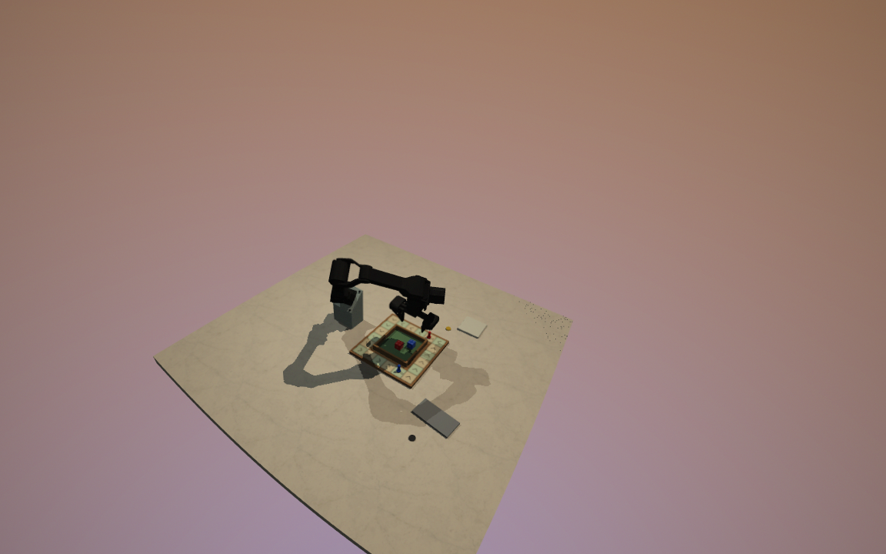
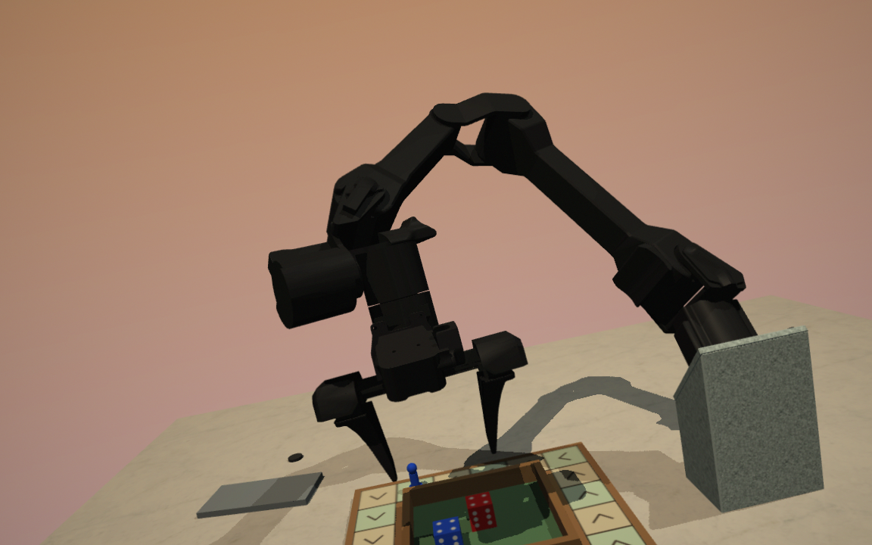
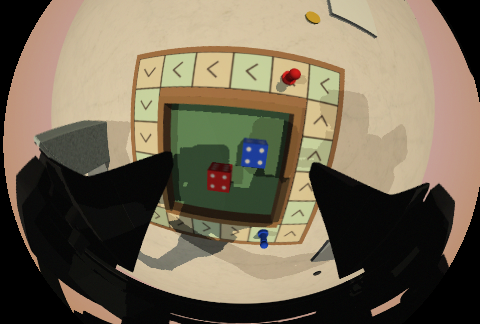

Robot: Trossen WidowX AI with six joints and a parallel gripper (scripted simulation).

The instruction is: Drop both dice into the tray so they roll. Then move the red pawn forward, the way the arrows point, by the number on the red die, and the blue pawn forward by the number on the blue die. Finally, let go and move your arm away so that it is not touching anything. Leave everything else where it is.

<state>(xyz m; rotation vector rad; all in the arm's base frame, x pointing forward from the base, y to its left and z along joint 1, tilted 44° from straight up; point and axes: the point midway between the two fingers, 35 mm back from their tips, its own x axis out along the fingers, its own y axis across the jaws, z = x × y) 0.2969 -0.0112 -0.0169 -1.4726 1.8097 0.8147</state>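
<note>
My gripper tip is now 5 cm short of the red pawn, 7 cm to the right of it and 8 cm above it. Also, from my gripper tip: small yellow disc: 9 cm ahead, 17 cm to the left, 10 cm below; then green tray: 3 cm behind, 4 cm to the right, 10 cm below; then blue pawn: 3 cm ahead, 15 cm to the right, 8 cm below.
</note>
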